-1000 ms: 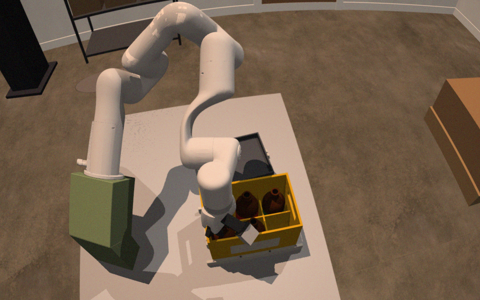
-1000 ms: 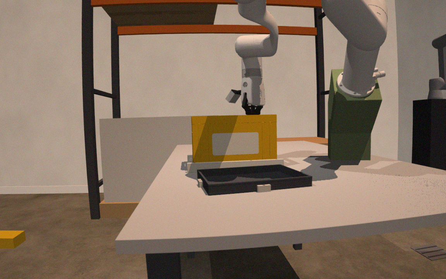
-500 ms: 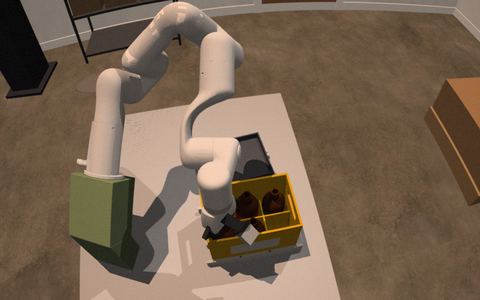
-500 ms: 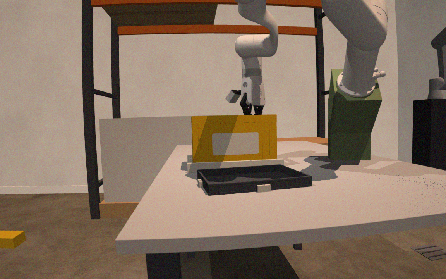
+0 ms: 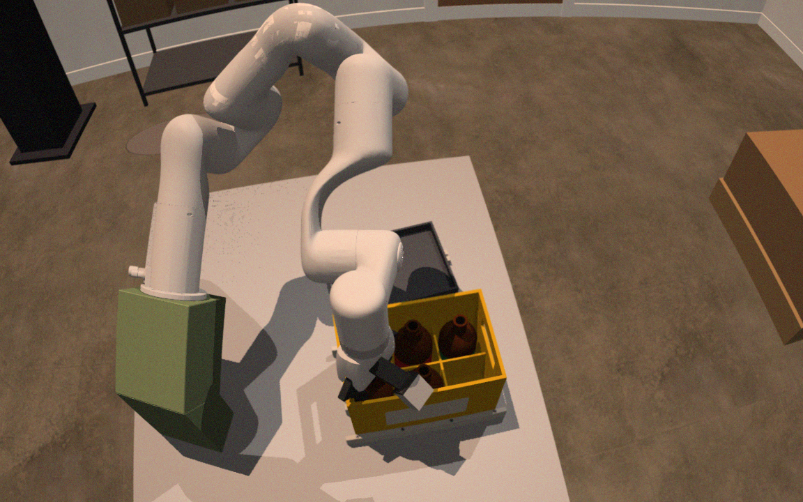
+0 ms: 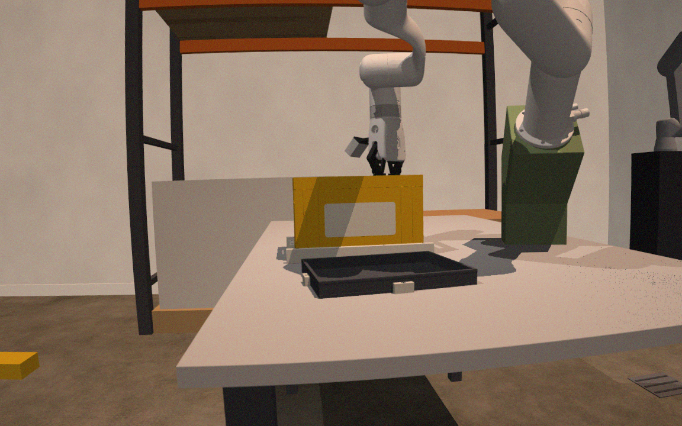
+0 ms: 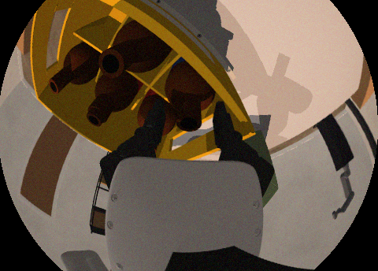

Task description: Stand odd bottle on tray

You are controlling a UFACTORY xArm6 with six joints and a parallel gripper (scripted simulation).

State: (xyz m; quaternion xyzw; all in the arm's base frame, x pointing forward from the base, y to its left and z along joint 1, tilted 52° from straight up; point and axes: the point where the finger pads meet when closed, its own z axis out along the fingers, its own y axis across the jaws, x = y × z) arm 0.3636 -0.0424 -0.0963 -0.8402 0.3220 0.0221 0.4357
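Right now my hand is 70 mm short of the glass bottle, 100 mm to the right of it and 70 mm above it. Round my hand: yellow crate 80 mm ahead, 60 mm to the left, 70 mm below; then dark tray 30 mm ahead, 330 mm to the left, 150 mm below.
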